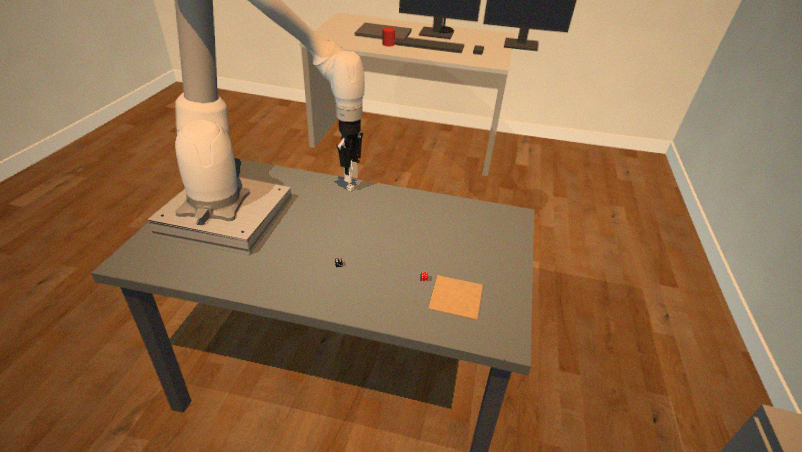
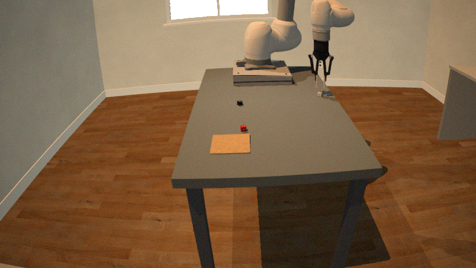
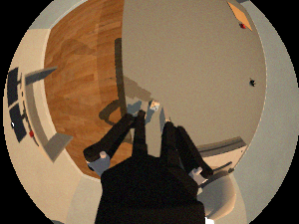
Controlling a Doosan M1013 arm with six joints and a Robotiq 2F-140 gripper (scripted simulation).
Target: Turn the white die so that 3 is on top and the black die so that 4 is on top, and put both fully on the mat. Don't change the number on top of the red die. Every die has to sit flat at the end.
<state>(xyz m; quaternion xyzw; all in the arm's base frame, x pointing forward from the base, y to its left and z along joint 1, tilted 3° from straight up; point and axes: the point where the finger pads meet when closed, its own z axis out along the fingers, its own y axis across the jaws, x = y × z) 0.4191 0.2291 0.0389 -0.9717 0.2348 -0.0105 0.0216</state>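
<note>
Now: hand 70 mm above the white die. The rest, counted from my hand: orange mat: 380 mm ahead, 520 mm to the right, 80 mm below; black die: 20 mm ahead, 420 mm to the right, 70 mm below; red die: 290 mm ahead, 450 mm to the right, 70 mm below.
</note>
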